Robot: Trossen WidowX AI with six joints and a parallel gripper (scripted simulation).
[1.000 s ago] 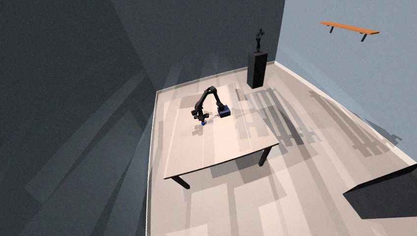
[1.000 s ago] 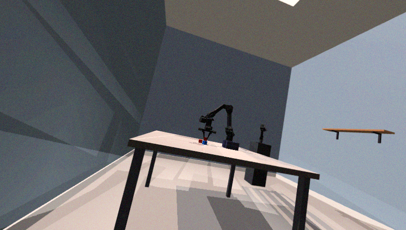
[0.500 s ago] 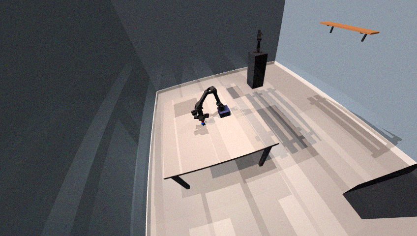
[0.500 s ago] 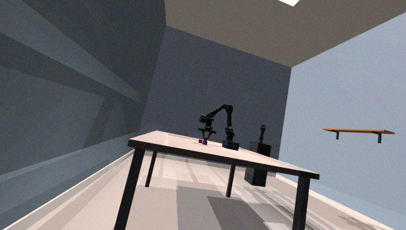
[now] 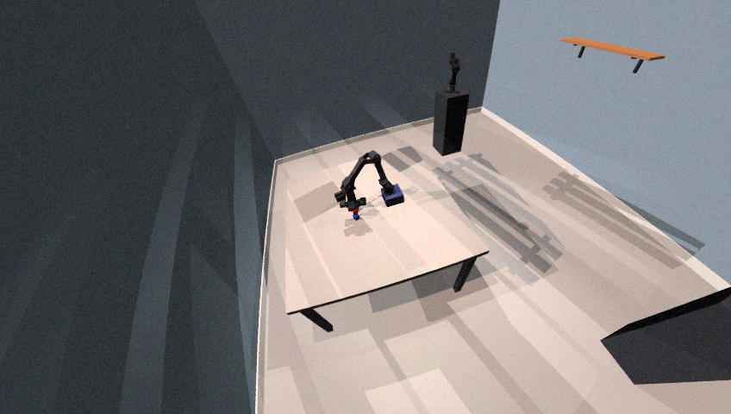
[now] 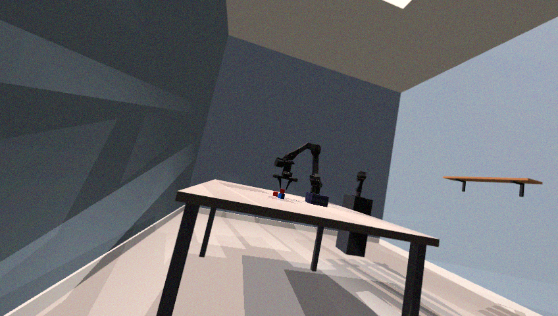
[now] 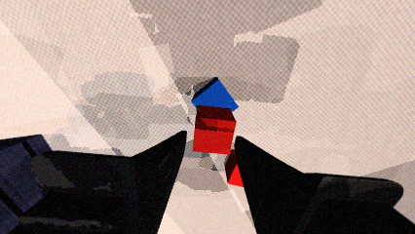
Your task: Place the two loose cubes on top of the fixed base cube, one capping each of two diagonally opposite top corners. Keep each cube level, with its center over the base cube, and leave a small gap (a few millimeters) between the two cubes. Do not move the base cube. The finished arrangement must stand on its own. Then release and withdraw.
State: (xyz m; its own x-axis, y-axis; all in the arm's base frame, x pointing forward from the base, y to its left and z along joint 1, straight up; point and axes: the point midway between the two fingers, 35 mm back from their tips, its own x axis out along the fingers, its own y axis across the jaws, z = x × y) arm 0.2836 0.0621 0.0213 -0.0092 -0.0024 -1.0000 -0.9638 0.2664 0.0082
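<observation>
The blue cube is 5 cm below my gripper tip, 2 cm to the left of it and 1 cm ahead of it.
</observation>
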